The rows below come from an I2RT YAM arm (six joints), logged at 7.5 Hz.
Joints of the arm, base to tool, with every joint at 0 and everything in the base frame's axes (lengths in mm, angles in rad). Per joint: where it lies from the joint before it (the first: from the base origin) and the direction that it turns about. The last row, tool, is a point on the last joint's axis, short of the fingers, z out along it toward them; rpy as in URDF.
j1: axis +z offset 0 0 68
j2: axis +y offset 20 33.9 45.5
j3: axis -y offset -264 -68.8 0
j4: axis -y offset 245 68.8 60
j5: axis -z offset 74 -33.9 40.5
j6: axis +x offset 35.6 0 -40.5
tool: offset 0 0 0 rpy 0 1.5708 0
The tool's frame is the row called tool.
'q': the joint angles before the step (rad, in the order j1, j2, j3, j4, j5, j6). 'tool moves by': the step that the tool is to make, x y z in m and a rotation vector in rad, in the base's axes. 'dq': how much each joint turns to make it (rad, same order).
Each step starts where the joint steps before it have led.
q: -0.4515 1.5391 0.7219 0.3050 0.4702 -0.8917
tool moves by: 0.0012 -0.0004 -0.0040 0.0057 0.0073 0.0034
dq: 0.0001 0.0144 -0.0009 0.0062 -0.0038 0.0001
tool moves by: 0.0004 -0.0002 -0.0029 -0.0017 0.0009 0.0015
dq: -0.0001 0.0093 -0.0053 0.0157 -0.0004 -0.0027
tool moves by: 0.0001 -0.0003 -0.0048 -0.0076 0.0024 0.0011
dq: -0.0005 0.0143 -0.0114 0.0307 0.0025 -0.0085
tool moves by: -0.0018 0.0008 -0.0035 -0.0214 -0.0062 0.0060
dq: 0.0001 0.0044 -0.0239 0.0521 0.0028 -0.0195
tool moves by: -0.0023 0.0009 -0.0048 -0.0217 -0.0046 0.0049
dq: -0.0003 0.0078 -0.0275 0.0581 0.0035 -0.0201
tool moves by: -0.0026 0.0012 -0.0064 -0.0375 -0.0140 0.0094
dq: 0.0002 0.0169 -0.0386 0.0994 0.0036 -0.0325
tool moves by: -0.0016 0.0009 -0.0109 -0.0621 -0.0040 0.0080
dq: 0.0019 0.0468 -0.0437 0.1488 0.0153 -0.0592
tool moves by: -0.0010 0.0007 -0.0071 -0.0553 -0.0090 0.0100
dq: 0.0014 0.0418 -0.0308 0.1298 0.0071 -0.0525
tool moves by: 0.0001 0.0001 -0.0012 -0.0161 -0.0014 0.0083
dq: 0.0001 0.0106 -0.0059 0.0333 -0.0038 -0.0179
